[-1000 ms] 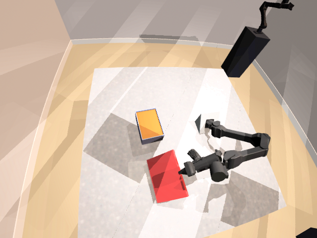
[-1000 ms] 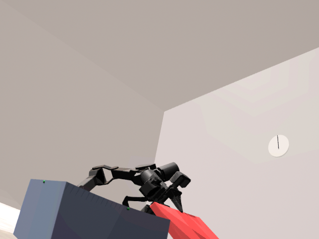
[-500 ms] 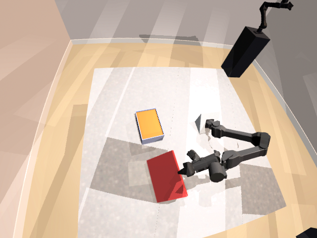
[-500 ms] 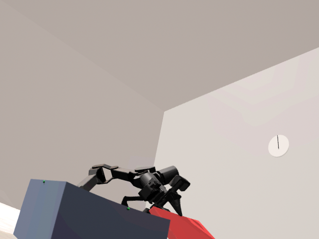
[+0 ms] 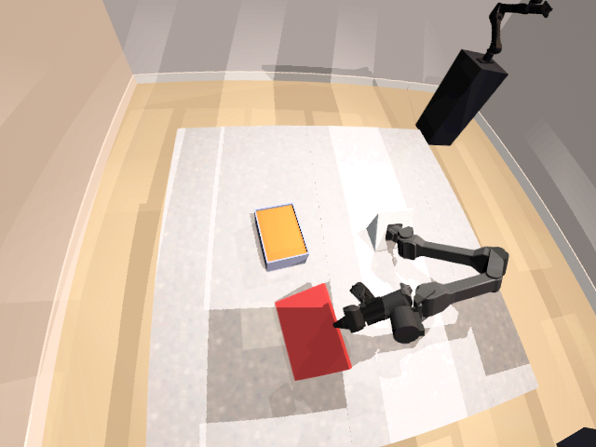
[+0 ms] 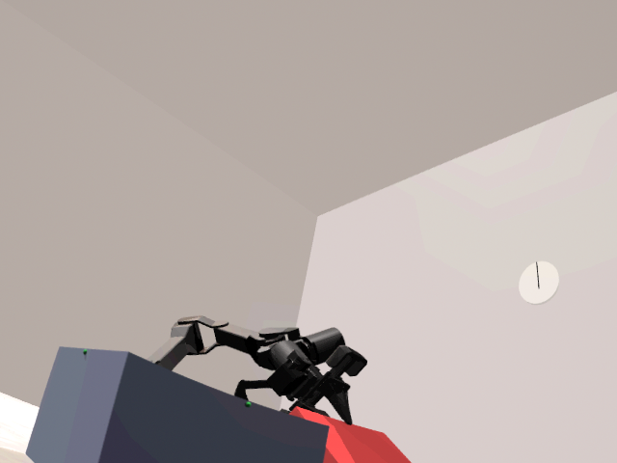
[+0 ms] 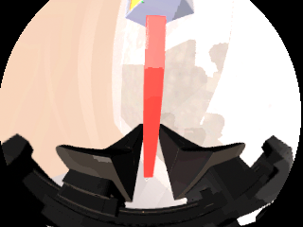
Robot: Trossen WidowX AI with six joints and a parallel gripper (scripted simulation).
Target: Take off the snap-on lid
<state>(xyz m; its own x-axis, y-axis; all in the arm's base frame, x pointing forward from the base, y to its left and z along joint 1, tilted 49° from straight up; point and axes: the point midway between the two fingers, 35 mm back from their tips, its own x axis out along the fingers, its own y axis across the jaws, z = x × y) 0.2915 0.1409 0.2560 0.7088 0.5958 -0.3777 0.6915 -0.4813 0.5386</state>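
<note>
Right now my gripper tip is 60 mm short of the red lid, 50 mm above it and 10 mm to the right of it. Also, from my gripper tip: storage box: 310 mm to the right, 110 mm ahead, 70 mm below.
</note>
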